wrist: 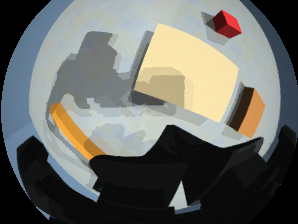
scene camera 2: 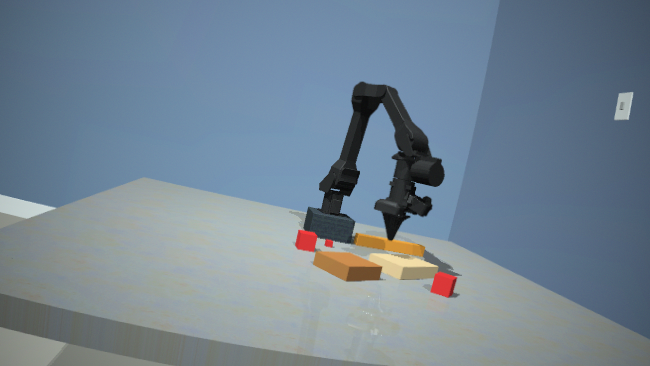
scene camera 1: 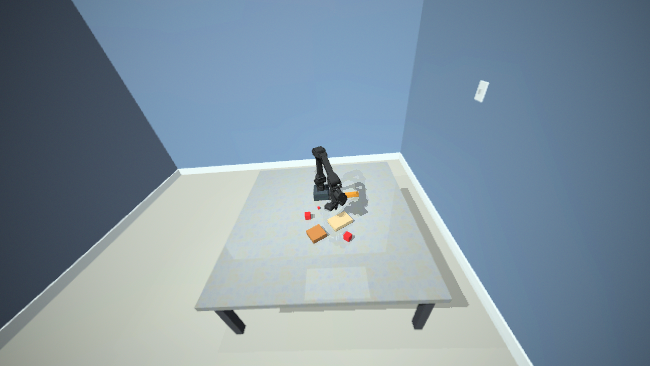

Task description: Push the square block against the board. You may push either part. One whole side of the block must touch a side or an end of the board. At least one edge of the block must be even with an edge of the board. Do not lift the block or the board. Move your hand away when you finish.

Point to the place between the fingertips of the gripper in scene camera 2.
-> At 390,240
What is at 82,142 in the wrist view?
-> An orange board.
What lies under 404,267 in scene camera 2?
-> A cream block.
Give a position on a cream block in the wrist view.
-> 179,68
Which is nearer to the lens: the brown block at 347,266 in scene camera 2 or the orange board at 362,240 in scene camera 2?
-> The brown block.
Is the gripper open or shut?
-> Shut.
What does the gripper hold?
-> Nothing.
